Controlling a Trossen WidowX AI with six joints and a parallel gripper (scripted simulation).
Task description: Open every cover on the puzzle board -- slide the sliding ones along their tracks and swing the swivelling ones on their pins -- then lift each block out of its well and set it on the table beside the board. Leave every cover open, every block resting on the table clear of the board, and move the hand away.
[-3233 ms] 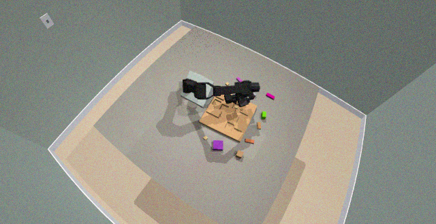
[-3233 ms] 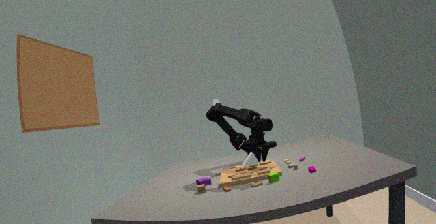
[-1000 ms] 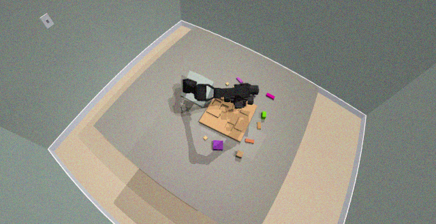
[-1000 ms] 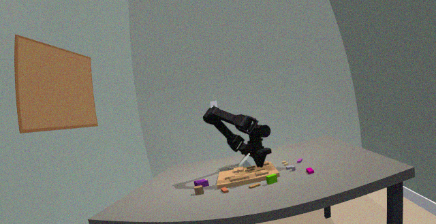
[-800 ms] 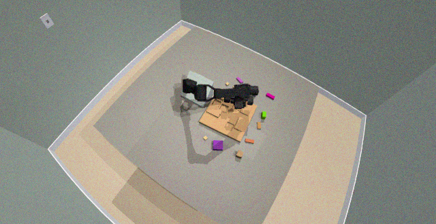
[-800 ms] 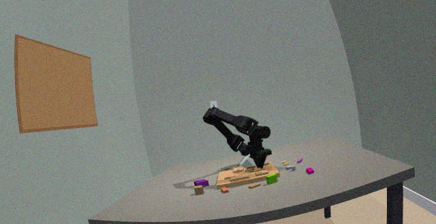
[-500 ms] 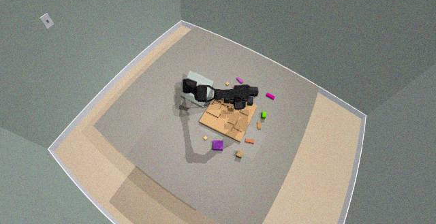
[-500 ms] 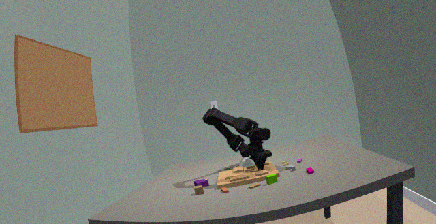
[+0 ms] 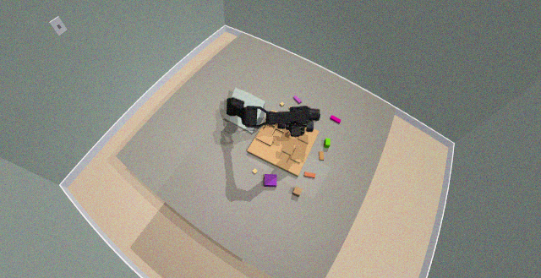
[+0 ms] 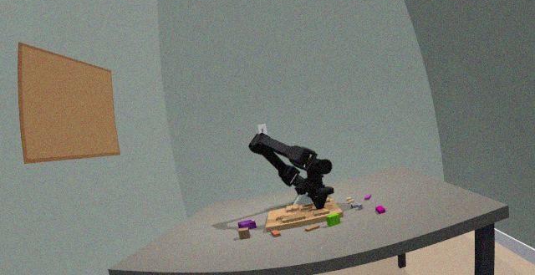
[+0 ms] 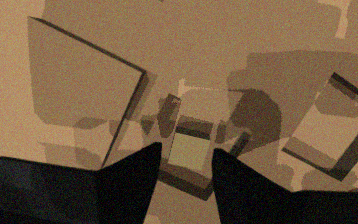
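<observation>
Now: the tan puzzle board 5 cm to the right of my gripper tip and 3 cm behind it. Also, from my gripper tip: grey block 16 cm to the left, 8 cm ahead, 1 cm below; green block 20 cm ahead, 2 cm to the left; brown piece 19 cm ahead, 6 cm to the right, 2 cm below.
</observation>
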